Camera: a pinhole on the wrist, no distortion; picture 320 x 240 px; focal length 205.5 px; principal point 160.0 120.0 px. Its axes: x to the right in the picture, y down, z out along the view. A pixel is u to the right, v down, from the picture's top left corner.
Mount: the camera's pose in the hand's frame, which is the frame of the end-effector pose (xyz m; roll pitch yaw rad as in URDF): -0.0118 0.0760 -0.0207 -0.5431 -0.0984 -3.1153
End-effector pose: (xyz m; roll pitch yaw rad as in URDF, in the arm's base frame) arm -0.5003 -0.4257 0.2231 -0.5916 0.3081 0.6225
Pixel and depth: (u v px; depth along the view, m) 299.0 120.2 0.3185
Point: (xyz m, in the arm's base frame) -0.6258 -0.4251 0.5469
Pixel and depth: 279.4 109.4 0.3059
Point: -0.6098 -0.3961 0.5196
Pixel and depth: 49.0 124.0 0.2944
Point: -0.3430 -0.2454 0.3779
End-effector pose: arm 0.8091 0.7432 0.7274 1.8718 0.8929 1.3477
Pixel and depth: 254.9 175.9 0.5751
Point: 0.9795 0.1868 0.6088
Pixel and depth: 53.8 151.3 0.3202
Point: 0.9627 0.6797 0.4703
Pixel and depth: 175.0 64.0 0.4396
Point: 1.1560 0.5302 0.6186
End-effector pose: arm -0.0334 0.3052 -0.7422 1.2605 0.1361 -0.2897
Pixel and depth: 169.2 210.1 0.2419
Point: -0.0954 0.1481 -0.8338
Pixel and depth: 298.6 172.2 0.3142
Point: -0.3041 0.1097 -0.7978
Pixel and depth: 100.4 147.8 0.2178
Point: -0.0115 0.1371 -0.7648
